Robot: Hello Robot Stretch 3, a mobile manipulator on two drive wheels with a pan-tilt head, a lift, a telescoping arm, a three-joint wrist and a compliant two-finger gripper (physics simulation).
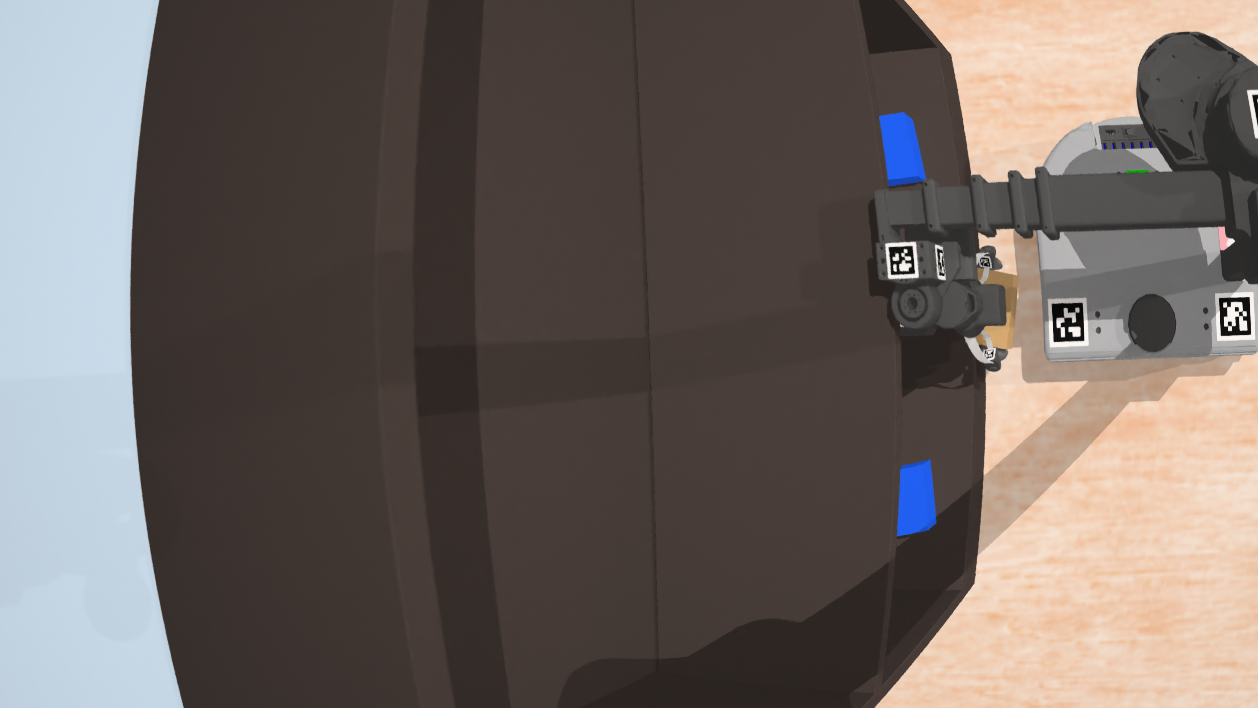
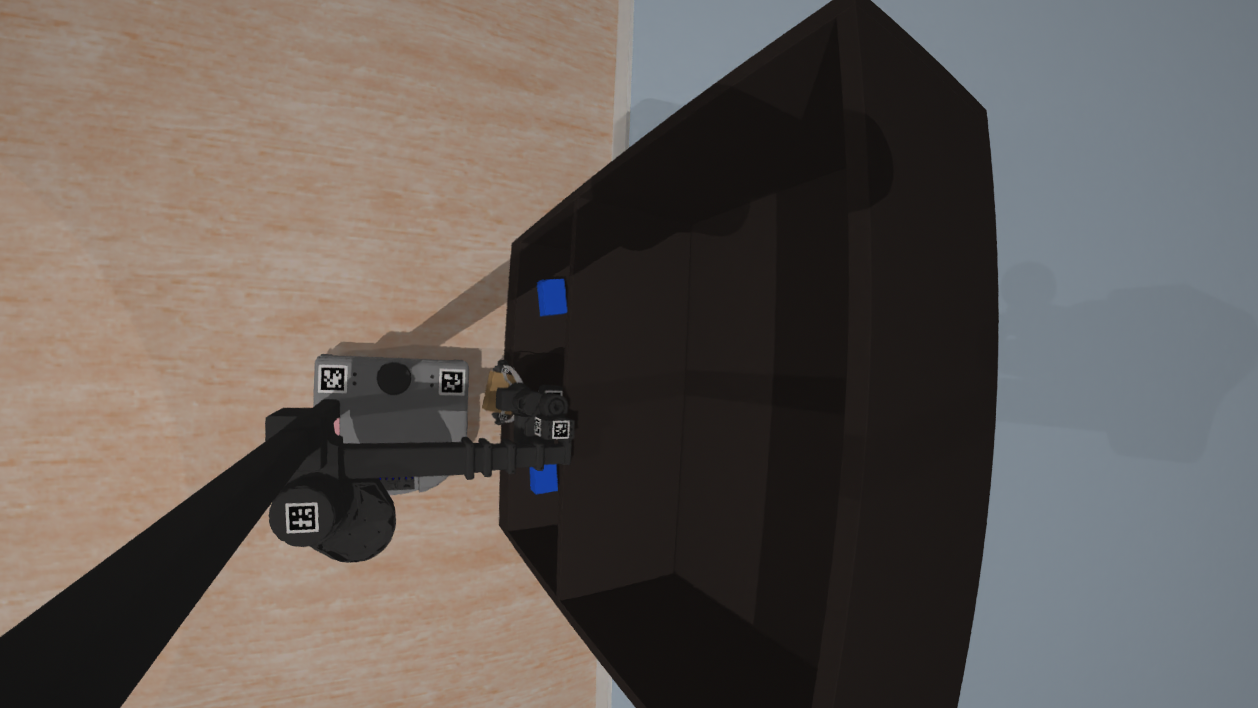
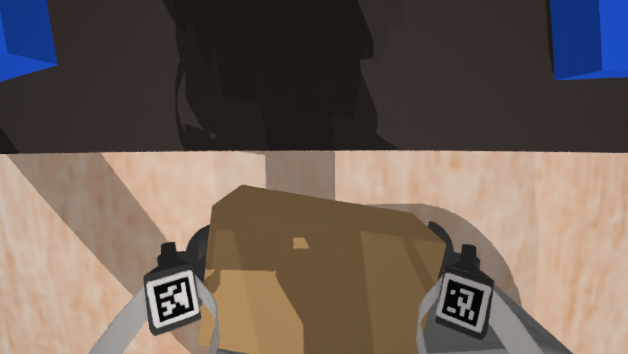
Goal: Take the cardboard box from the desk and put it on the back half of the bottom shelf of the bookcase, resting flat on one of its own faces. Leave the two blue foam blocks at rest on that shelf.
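Seen in the pictures: gripper, fingertip midpoint: [image 3: 318,251]; robot's base at its link origin: [image 1: 1148,320] [image 2: 393,376].
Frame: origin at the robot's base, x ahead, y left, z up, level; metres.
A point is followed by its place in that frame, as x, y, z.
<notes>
My gripper [image 1: 993,308] {-0.022, -0.240, 0.168} [image 2: 502,392] {-0.022, -0.240, 0.168} [image 3: 318,251] {-0.022, -0.240, 0.168} is shut on the tan cardboard box [image 1: 1010,318] {-0.008, -0.210, 0.212} [image 2: 494,390] {-0.015, -0.219, 0.217} [image 3: 330,295] {-0.027, -0.240, 0.217}, with one fingertip at each side. The box sits slightly skewed between the fingers, off the bookcase's front edge on the robot's side. Its underside is hidden. One blue foam block [image 1: 902,149] {-0.235, -0.359, 0.145} [image 2: 543,479] {-0.249, -0.367, 0.146} [image 3: 580,40] {-0.196, -0.363, 0.128} and the other blue foam block [image 1: 915,497] {0.217, -0.366, 0.145} [image 2: 551,297] {0.219, -0.371, 0.145} [image 3: 25,35] {0.176, -0.374, 0.128} lie apart on the bottom shelf [image 1: 937,427] {0.130, -0.348, 0.101} [image 2: 532,334] {0.124, -0.339, 0.101} [image 3: 450,100] {-0.117, -0.324, 0.100} of the dark brown bookcase [image 1: 757,484] [image 2: 924,308] {0.116, -0.377, 1.060}. The desk does not show.
The telescoping arm [image 1: 1135,200] {-0.102, -0.019, 0.525} [image 2: 404,460] {-0.100, -0.013, 0.525} reaches over the shelf's front, beside the first block. The wheeled base [image 1: 1069,242] {-0.102, -0.119, 0.160} [image 2: 387,418] {-0.086, 0.012, 0.160} stands on the wooden floor [image 1: 1118,545] {0.329, -0.043, 0.001} [image 2: 176,220] {0.344, 0.528, 0.001} close to the bookcase. A pale blue wall [image 1: 70,264] {-0.070, -0.614, 1.097} [image 2: 1100,176] {0.280, -0.611, 1.161} is behind the bookcase.
</notes>
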